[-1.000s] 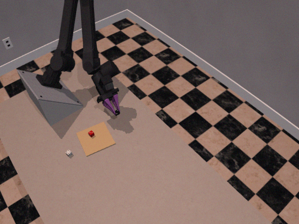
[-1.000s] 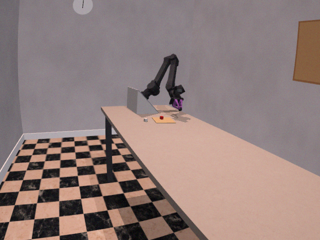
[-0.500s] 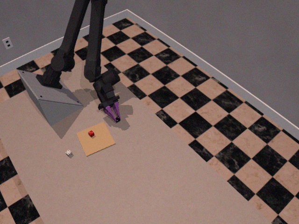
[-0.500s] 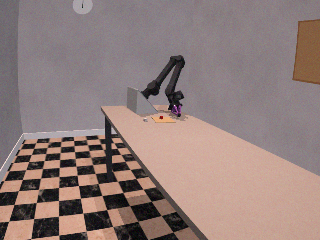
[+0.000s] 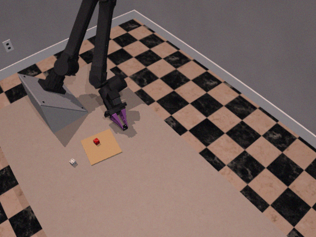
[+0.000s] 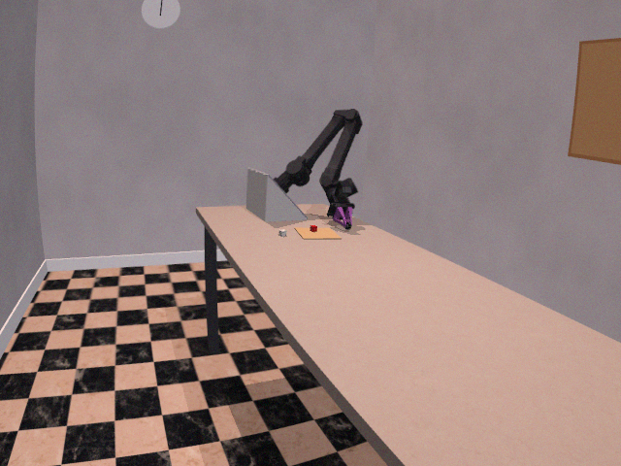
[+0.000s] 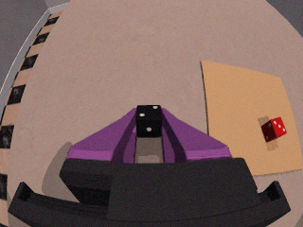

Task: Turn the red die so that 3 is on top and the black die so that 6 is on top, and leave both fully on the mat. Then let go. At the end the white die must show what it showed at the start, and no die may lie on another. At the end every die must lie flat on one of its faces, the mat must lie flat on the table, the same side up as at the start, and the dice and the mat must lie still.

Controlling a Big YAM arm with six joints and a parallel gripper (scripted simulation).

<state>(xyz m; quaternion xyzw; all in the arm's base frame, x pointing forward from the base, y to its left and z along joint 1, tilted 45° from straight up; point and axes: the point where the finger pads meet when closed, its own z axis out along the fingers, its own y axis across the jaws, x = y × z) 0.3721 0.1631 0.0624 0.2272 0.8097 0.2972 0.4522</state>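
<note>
Right now my hand is right at the black die. From my hand the other things lie so: orange mat 130 mm to the right, 30 mm below; then white die 270 mm to the right, 20 mm below; then red die 140 mm to the right, 20 mm behind, 10 mm below.
</note>
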